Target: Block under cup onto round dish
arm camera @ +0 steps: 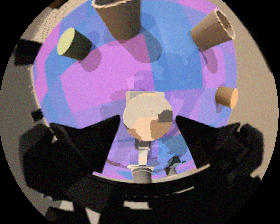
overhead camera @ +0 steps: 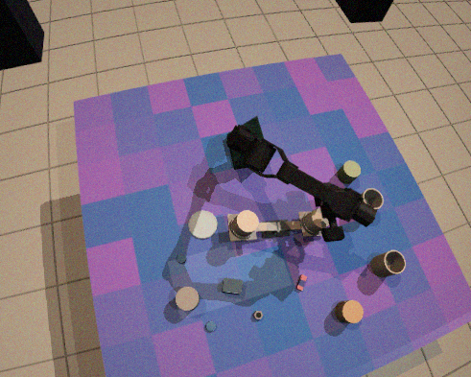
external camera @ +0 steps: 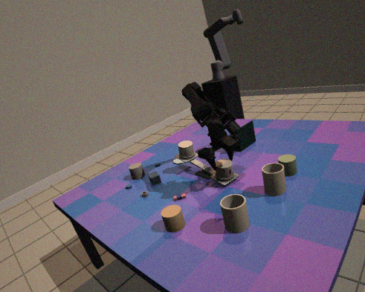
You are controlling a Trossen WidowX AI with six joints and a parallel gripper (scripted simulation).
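My gripper tip is now 40 mm above the greenish block and 10 mm to the left of it. Round my gripper tip: green-topped cylinder 200 mm to the left, 140 mm behind, 40 mm below; small balance 140 mm to the right, 60 mm below, 20 mm behind; orange cylinder 300 mm ahead, 40 mm below.
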